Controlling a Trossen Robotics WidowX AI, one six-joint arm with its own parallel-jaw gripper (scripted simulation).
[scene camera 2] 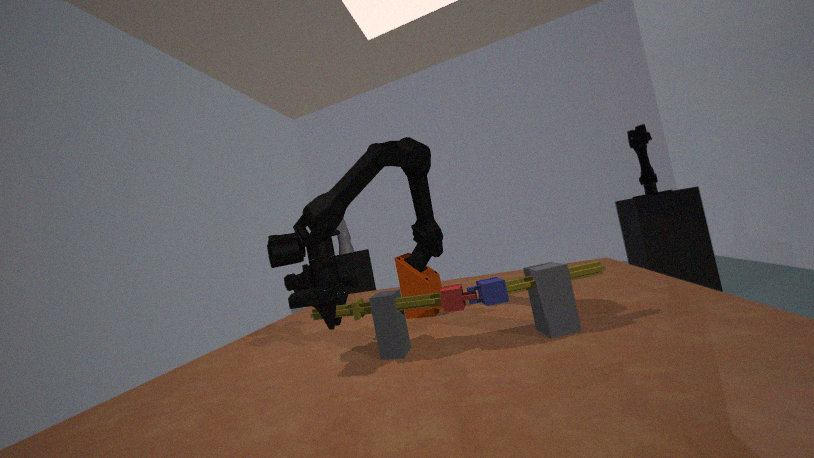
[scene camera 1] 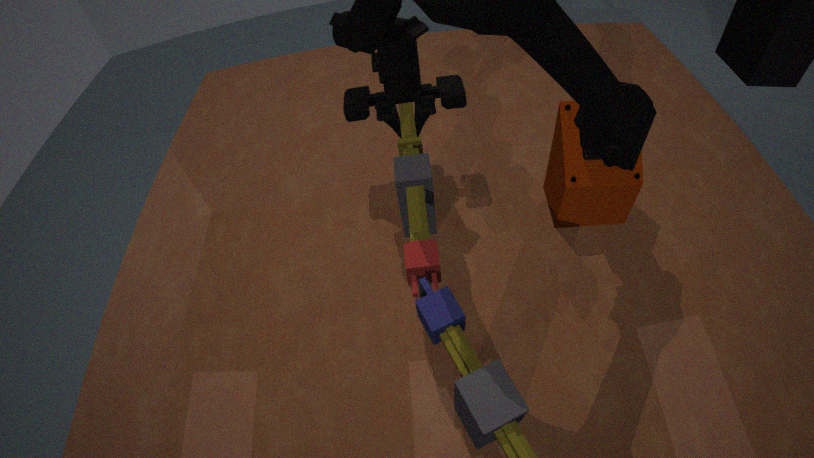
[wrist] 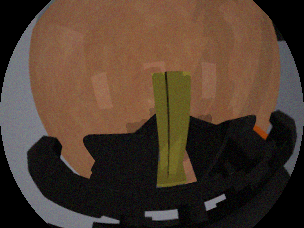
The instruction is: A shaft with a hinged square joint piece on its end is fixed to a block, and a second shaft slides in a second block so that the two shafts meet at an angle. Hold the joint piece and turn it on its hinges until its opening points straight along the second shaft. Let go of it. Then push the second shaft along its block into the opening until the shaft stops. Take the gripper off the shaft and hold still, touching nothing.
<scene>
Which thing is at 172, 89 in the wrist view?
A yellow sliding shaft.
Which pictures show my gripper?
Scene camera 2, scene camera 1 and the wrist view: all of them.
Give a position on a yellow sliding shaft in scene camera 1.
418, 224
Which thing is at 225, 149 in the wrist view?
My gripper.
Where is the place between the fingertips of my gripper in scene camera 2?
335, 327
</scene>
